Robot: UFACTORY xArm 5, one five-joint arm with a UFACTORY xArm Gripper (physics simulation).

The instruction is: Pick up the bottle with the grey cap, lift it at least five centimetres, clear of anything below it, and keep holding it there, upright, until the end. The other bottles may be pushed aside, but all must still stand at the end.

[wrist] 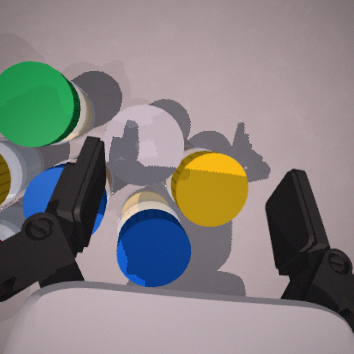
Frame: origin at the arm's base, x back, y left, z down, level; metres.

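Seen in the pictures: gripper, between the fingertips: (193, 173).
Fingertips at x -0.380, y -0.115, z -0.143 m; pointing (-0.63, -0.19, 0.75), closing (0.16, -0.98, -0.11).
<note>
Offsets run from my fingertips to a thing's top centre. "spot": to the spot under its first point. Level surfaces: height alone.
The bottle with the pale grey cap @[dx -0.009, dy +0.022, dz +0.054 m] (160, 135) stands in the wrist view a little left of the middle, seen from above. Its cap hides most of its body, and a finger-shaped shadow falls on the cap. My gripper (193, 173) is wide open, with no bottle gripped. Its left finger is just below and left of the grey cap, and its right finger is far to the right. A yellow-capped bottle @[dx +0.022, dy -0.028, dz +0.056 m] (210, 190) stands close to the lower right of the grey cap, in the span between the fingers. A blue-capped bottle @[dx +0.067, dy +0.015, dz +0.056 m] (155, 250) stands below it, also in that span.
Another blue-capped bottle @[dx +0.029, dy +0.075, dz +0.056 m] (42, 200) is partly hidden behind the left finger. A large green-capped bottle @[dx -0.039, dy +0.092, dz +0.056 m] (35, 105) stands at the upper left. Part of a dark yellow cap @[spot: dx +0.010, dy +0.119, dz +0.069 m] (3, 177) shows at the left edge. The bottles stand on a pale grey surface @[dz +0.161 m] (300, 75).
</note>
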